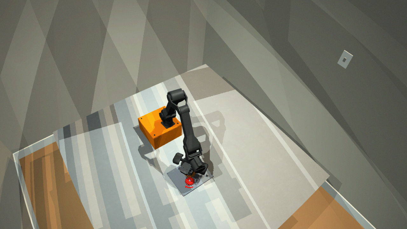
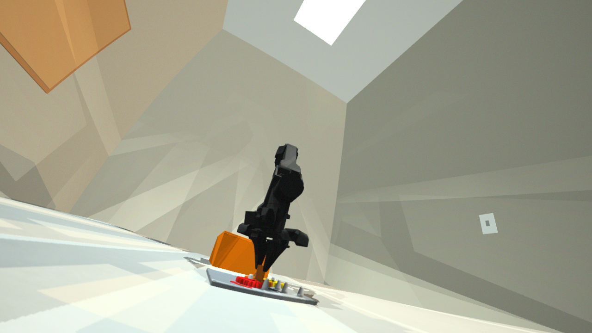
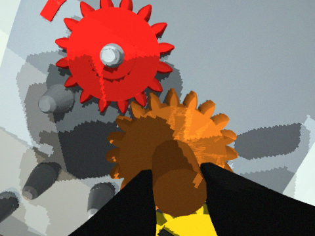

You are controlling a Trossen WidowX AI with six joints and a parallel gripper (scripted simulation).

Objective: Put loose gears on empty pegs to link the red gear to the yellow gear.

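Right now the orange gear is 1 cm below my gripper tip. The rest, counted from my gripper tip: red gear (4 cm ahead, 3 cm to the right, 2 cm below); then grey board (3 cm below, 1 cm to the right, 1 cm ahead); then yellow gear (5 cm to the left, 3 cm behind, 2 cm below).
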